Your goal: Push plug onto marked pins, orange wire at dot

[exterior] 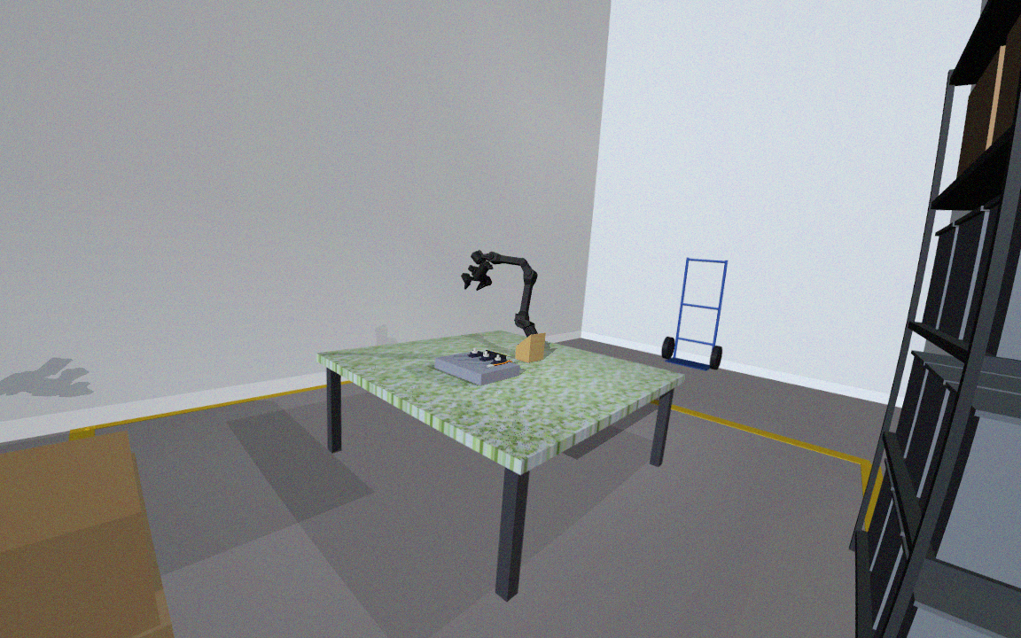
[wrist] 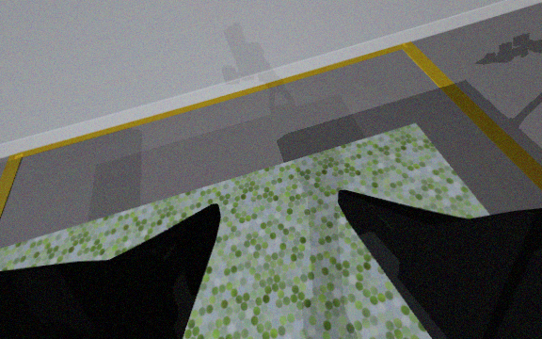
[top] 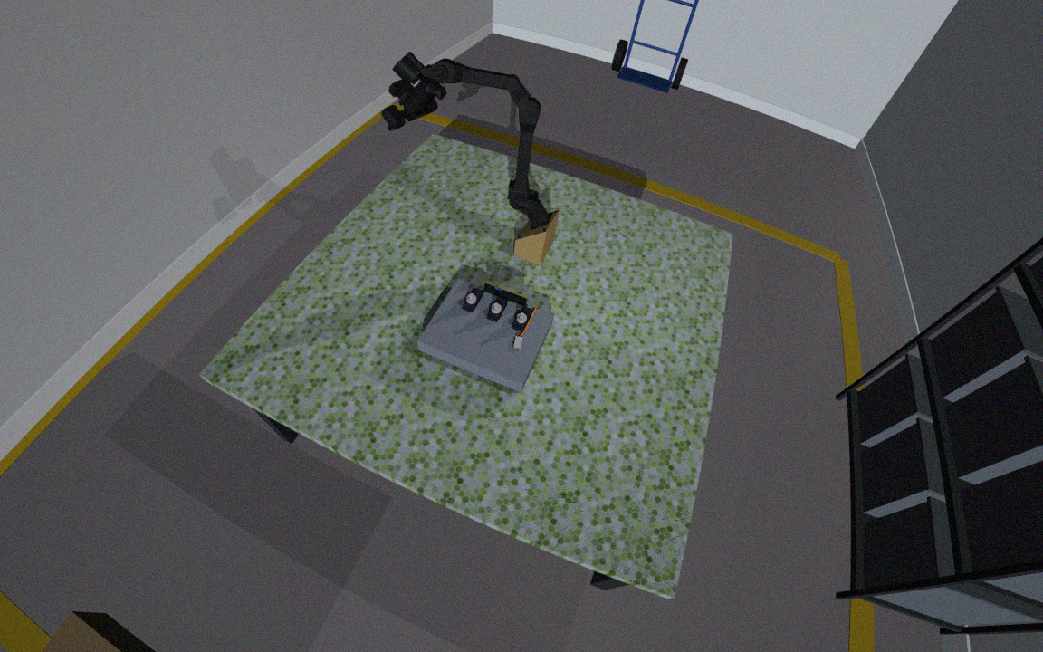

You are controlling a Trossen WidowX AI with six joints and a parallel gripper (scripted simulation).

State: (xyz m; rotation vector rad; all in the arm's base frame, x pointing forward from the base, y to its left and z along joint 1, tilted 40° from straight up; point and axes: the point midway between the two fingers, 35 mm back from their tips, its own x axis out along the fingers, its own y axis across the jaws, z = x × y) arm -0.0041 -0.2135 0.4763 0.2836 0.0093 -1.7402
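Right now the blue band is 450 mm to the left of my gripper tip, 300 mm ahead of it and 240 mm below it. From my gripper tip the other things lie so: grey holder (460 mm to the left, 460 mm ahead, 290 mm below).
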